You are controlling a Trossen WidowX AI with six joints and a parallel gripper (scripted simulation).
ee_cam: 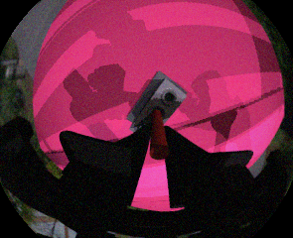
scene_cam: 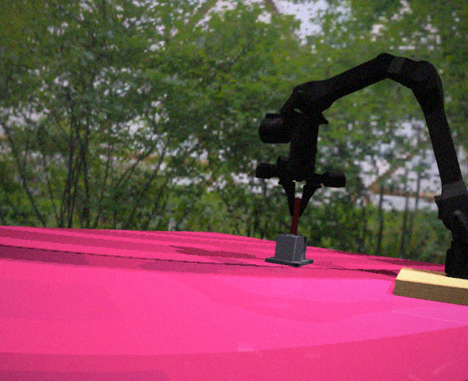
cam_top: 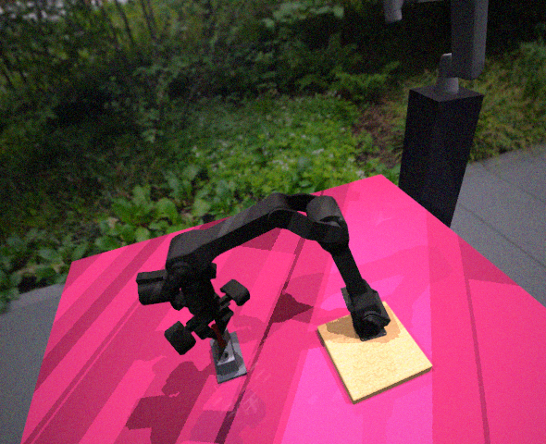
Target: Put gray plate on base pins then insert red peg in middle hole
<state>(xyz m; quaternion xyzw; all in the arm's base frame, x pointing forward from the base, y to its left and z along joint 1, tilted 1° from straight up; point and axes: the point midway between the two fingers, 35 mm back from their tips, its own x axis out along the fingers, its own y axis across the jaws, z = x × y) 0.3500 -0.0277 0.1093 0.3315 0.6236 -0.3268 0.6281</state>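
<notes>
Right now my gripper tip is right at the red peg. Also, from my gripper tip: gray plate: 50 mm below; then base: 90 mm below.
</notes>
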